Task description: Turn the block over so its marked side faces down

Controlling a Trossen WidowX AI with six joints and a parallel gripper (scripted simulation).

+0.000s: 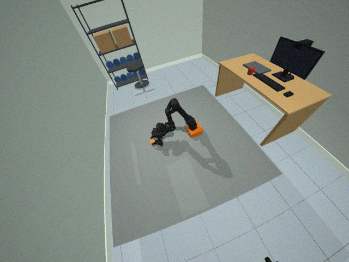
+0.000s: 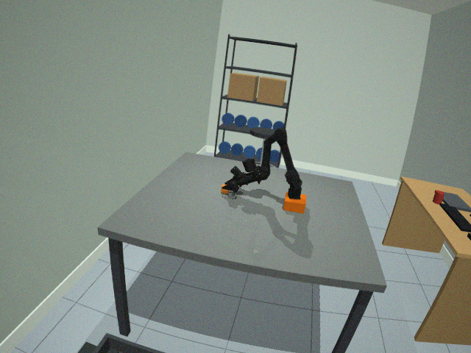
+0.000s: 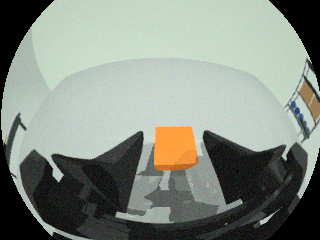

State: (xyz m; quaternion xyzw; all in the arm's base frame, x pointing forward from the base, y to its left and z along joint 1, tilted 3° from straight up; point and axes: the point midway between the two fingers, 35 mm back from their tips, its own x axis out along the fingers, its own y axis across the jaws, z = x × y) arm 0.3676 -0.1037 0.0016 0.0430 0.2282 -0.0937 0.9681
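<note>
The orange block is 3 cm below my gripper tip and 1 cm behind it.
</note>
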